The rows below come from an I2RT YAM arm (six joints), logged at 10 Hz.
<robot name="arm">
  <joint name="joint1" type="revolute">
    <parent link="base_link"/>
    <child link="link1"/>
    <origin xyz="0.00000 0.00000 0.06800"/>
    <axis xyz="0 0 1"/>
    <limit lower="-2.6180" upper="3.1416"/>
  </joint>
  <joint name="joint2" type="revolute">
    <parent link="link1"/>
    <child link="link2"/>
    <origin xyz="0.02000 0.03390 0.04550"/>
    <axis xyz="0 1 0"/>
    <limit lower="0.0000" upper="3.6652"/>
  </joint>
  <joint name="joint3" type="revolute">
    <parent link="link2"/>
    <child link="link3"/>
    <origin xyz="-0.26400 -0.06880 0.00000"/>
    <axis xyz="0 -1 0"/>
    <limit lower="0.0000" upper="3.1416"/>
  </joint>
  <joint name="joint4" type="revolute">
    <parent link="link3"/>
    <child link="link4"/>
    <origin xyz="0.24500 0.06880 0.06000"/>
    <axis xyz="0 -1 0"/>
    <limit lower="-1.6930" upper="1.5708"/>
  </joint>
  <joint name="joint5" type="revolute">
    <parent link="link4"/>
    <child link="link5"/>
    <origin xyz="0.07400 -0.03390 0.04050"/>
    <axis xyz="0 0 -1"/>
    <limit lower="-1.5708" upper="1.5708"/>
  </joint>
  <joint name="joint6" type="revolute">
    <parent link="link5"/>
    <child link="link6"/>
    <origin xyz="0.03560 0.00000 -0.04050"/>
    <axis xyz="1 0 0"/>
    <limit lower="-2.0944" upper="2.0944"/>
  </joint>
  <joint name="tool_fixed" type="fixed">
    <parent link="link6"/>
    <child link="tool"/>
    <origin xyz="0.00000 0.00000 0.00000" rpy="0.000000 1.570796 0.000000"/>
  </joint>
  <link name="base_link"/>
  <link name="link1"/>
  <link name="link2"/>
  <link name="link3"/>
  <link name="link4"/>
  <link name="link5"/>
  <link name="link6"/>
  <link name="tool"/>
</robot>
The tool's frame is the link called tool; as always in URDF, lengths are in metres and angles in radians.
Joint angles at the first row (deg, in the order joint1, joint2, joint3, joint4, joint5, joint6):
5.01, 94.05, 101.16, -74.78, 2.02, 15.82
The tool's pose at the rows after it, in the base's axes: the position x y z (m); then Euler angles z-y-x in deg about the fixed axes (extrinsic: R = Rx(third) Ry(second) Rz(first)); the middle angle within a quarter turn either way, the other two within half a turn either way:
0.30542 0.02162 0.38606 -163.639 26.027 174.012
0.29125 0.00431 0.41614 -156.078 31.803 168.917
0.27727 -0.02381 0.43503 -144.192 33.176 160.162
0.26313 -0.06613 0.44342 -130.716 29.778 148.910
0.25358 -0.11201 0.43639 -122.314 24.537 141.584
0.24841 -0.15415 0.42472 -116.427 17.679 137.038
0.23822 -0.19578 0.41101 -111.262 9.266 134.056
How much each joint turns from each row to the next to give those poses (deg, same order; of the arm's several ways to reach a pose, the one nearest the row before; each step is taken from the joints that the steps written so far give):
-0.09, -1.76, 2.54, -0.98, 5.51, 2.36
-2.79, -2.72, 3.43, 0.17, 3.00, 1.68
-5.17, -1.85, 2.20, -0.52, 4.22, 2.20
-8.51, -1.32, 0.19, 0.78, 5.11, 0.35
-9.50, -0.71, -3.33, 4.48, 2.38, -2.54
-7.83, 1.58, -1.86, 3.52, 2.72, -1.32
-7.38, 2.29, -1.23, 2.46, 3.51, -0.18

